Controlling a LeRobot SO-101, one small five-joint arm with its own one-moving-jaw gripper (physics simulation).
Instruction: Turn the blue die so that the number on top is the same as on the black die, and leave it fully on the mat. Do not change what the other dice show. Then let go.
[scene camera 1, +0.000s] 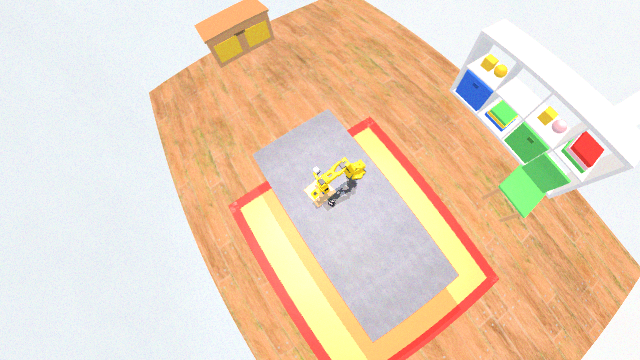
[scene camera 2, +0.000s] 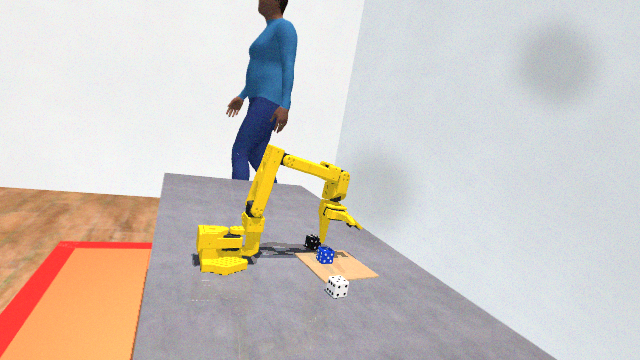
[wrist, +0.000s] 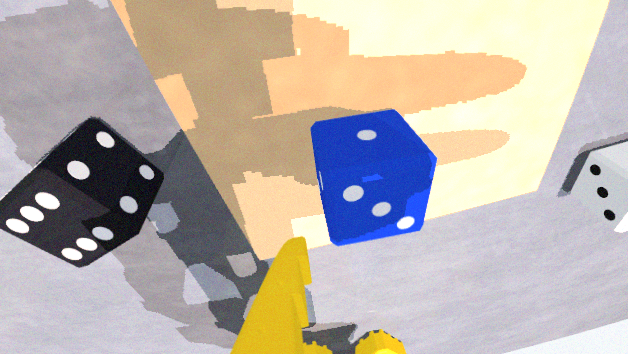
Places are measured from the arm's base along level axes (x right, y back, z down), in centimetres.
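Pixels of known places: end effector, tool point: (scene camera 1: 326, 191) (scene camera 2: 322, 241) (wrist: 307, 253); arm's base, origin of the base link: (scene camera 1: 352, 173) (scene camera 2: 231, 262) (wrist: 343, 347).
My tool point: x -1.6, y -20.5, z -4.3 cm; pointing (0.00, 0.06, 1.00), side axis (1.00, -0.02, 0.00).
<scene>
For each thing: its top centre in the pictures, then the offset to it from my tool point. Level surfaces: height alone.
- blue die, middle of its top: (wrist: 381, 209) (scene camera 2: 326, 248) dx +2.2, dy -0.2, dz +0.9 cm
- tan mat, middle of its top: (wrist: 399, 86) (scene camera 2: 335, 263) (scene camera 1: 319, 190) dx +3.6, dy -2.4, dz +3.9 cm
- black die, middle of its top: (wrist: 60, 230) (scene camera 2: 314, 236) (scene camera 1: 331, 202) dx -6.7, dy -0.8, dz +1.3 cm
- white die, middle of its top: (scene camera 2: 338, 279) (scene camera 1: 316, 169) dx +15.6, dy +3.1, dz +1.3 cm
- grey table, its level: dz +4.3 cm
The blue die (scene camera 2: 325, 255) (wrist: 372, 180) sits flat on the tan mat (scene camera 2: 361, 272) (wrist: 450, 30), near its robot-side edge; three is on top and a one-pip side faces away from the base. The black die (scene camera 2: 312, 242) (wrist: 82, 195) (scene camera 1: 331, 203) stands off the mat with six on top. The white die (scene camera 2: 337, 286) (wrist: 602, 187) (scene camera 1: 316, 170) stands off the opposite side. My gripper (scene camera 2: 341, 234) points down above the dice, open and empty. In the wrist view its fixed jaw (wrist: 280, 305) shows beside the blue die; the moving jaw is out of view. In scene camera 1 the arm hides the blue die.
The grey table (scene camera 1: 380, 255) (scene camera 2: 250, 320) carries the arm base (scene camera 1: 356, 170) (scene camera 2: 220, 250). A person (scene camera 2: 272, 60) stands behind the table. A white shelf unit (scene camera 1: 565, 62), a green chair (scene camera 1: 522, 192) and a wooden cabinet (scene camera 1: 232, 20) stand on the floor away from the table.
</scene>
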